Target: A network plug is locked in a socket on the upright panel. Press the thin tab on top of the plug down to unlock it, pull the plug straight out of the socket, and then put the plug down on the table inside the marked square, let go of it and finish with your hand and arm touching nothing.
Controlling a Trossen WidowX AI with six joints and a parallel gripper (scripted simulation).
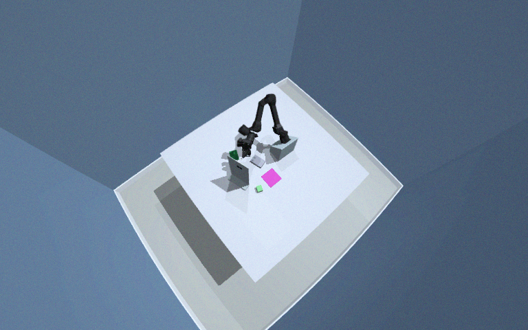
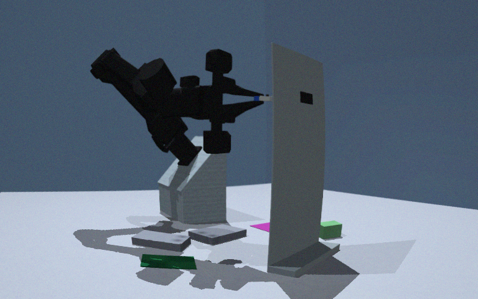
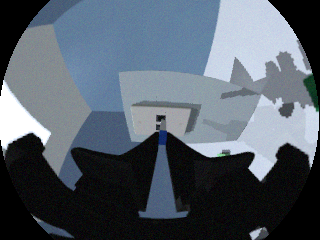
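Right now my gripper tip is 140 mm past the magenta marked square, 180 mm to the right of it and 270 mm above it. From my gripper tip the other things lie so: light green cube: 10 mm behind, 190 mm to the left, 260 mm below; grey upright panel: 70 mm ahead, 40 mm to the left, 110 mm below; blue network plug: 10 mm ahead.
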